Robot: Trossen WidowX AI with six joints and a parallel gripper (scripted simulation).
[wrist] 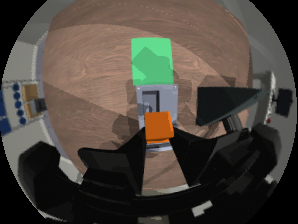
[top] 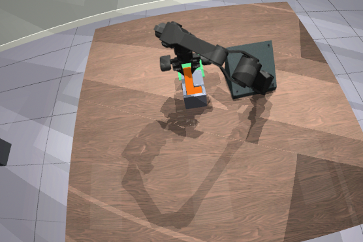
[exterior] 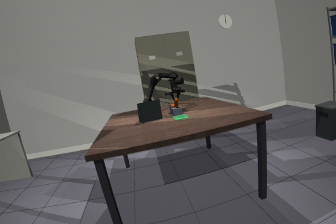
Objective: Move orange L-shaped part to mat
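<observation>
My gripper tip is 140 mm to the left of the green mat, 140 mm above it and 30 mm past it. From my gripper tip the other things lie so: orange L-shaped part: 30 mm to the left, 30 mm below, 10 mm behind.
</observation>
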